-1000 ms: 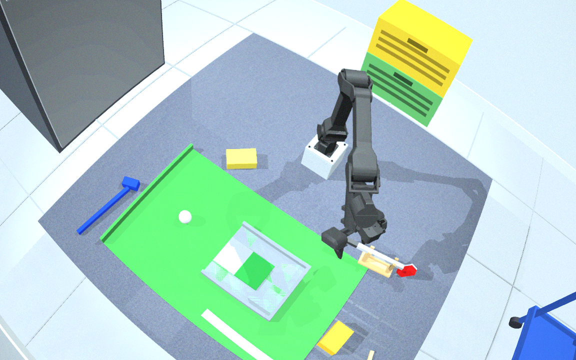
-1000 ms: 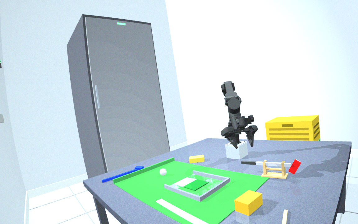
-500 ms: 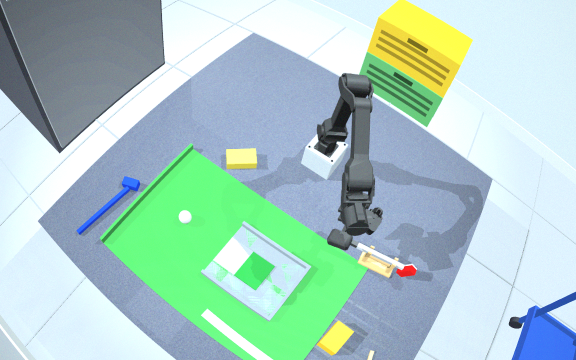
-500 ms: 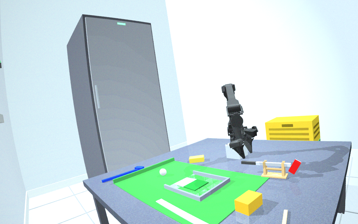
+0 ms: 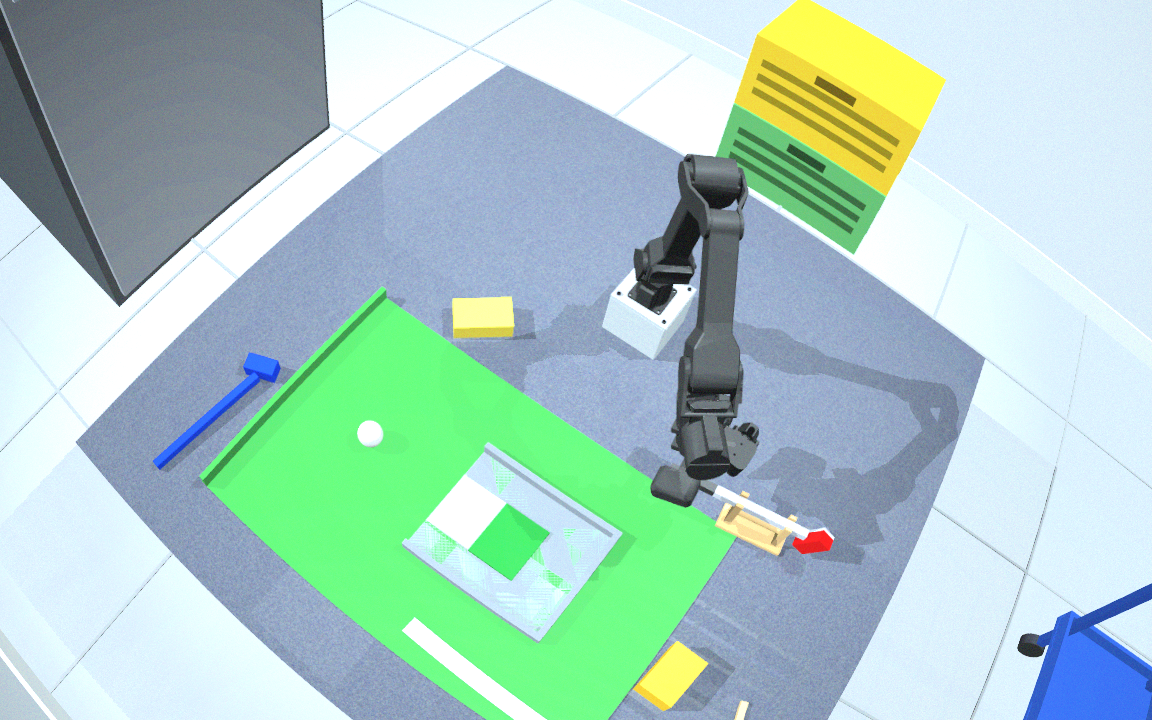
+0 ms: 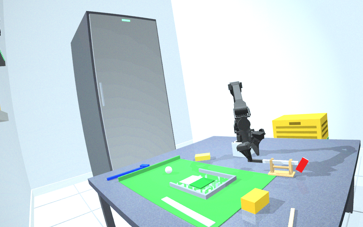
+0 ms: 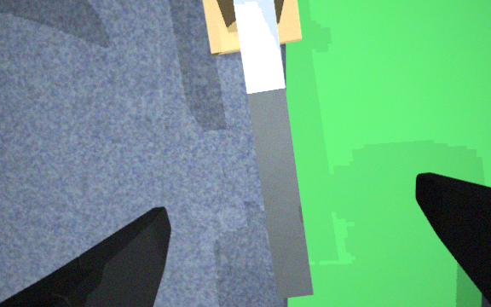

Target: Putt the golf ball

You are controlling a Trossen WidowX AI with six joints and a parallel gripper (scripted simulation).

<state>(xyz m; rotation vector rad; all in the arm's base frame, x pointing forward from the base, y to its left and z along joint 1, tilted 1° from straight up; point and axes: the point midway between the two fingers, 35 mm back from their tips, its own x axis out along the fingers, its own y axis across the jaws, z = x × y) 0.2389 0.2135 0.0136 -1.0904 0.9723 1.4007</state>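
Now: the red putter 2 cm behind my gripper tip, 11 cm to the left of it and 2 cm below it. The rest, counted from my gripper tip: wooden stand 2 cm behind, 13 cm to the left, 4 cm below; then white golf ball 22 cm ahead, 45 cm to the right, 5 cm below; then blue putter 36 cm ahead, 70 cm to the right, 6 cm below.
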